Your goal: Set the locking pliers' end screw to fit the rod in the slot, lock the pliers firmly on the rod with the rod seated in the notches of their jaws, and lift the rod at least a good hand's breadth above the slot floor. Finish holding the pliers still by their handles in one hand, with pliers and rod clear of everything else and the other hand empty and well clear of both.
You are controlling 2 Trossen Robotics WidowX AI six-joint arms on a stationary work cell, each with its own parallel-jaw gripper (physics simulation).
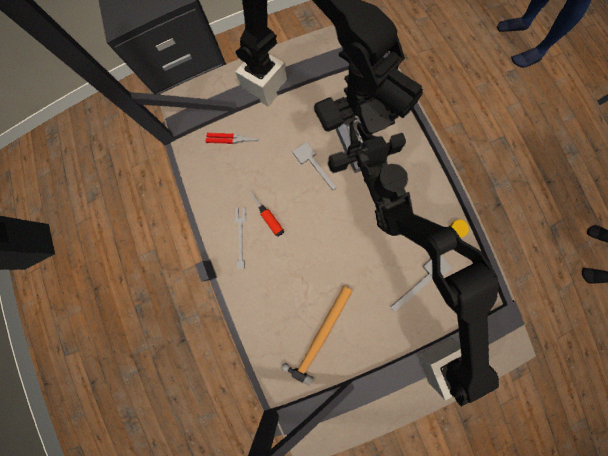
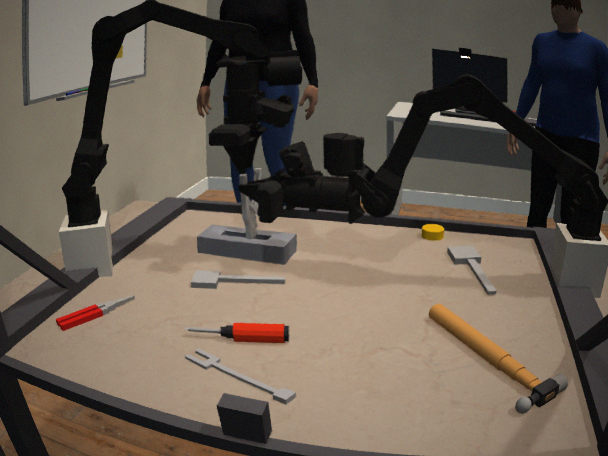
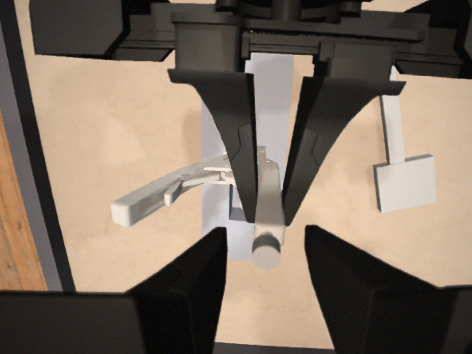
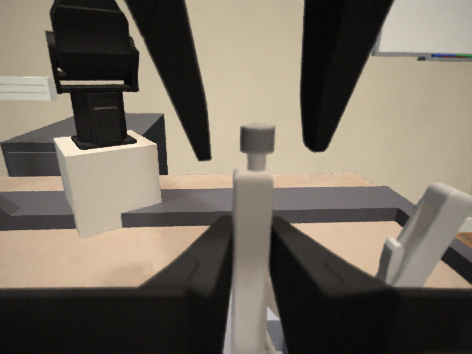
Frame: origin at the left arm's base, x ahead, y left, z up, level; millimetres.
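Where they show: left gripper, between the fingertips: (image 1: 357,119) (image 2: 245,170) (image 3: 265,236) (image 4: 260,153); right gripper, between the fingertips: (image 1: 353,122) (image 2: 240,187) (image 3: 267,221) (image 4: 249,227); left arm's base, origin of its link: (image 1: 259,66) (image 2: 84,220) (image 4: 103,141); right arm's base, origin of its link: (image 1: 456,373) (image 2: 583,233).
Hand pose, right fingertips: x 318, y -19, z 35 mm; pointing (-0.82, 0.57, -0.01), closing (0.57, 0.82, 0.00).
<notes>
Each offset is from my right fingertips to the centre of the thing. "pt": to the spot under its first point.
Grey locking pliers @(26 mm ahead, 23 mm left, 44 mm down) (image 2: 249,217) stand upright, jaws down in the slot of the grey block (image 2: 215,246) (image 3: 275,100). Their free handle @(pt 41 mm ahead, 43 mm left, 4 mm up) (image 3: 150,197) (image 4: 425,235) is splayed out to one side. My right gripper (image 3: 267,221) (image 4: 249,227) is shut on the fixed handle @(pt 8 mm ahead, 6 mm right, 16 mm up) (image 4: 252,200), below the knurled end screw @(4 mm ahead, 2 mm right, 35 mm up) (image 3: 266,256) (image 4: 257,138). My left gripper (image 3: 265,236) (image 4: 260,153) points down from above; its parted fingers stand on either side of the end screw with gaps. The rod does not show; the jaws are hidden in the slot.
A flat-headed tool @(32 mm back, 113 mm right, 130 mm down) (image 1: 303,153) (image 2: 205,279) lies near the block. A similar tool @(382 mm ahead, 212 mm right, 128 mm down) (image 2: 464,254), yellow disc @(396 mm ahead, 19 mm right, 125 mm down) (image 1: 459,228) (image 2: 432,232), hammer @(238 mm ahead, 472 mm right, 122 mm down) (image 1: 325,330) (image 2: 480,342), screwdriver @(71 mm back, 298 mm right, 121 mm down) (image 1: 271,221) (image 2: 259,332), forked tool @(88 mm back, 393 mm right, 131 mm down) (image 1: 241,240) and red-handled pliers @(291 mm back, 178 mm right, 130 mm down) (image 1: 220,138) lie farther off.
</notes>
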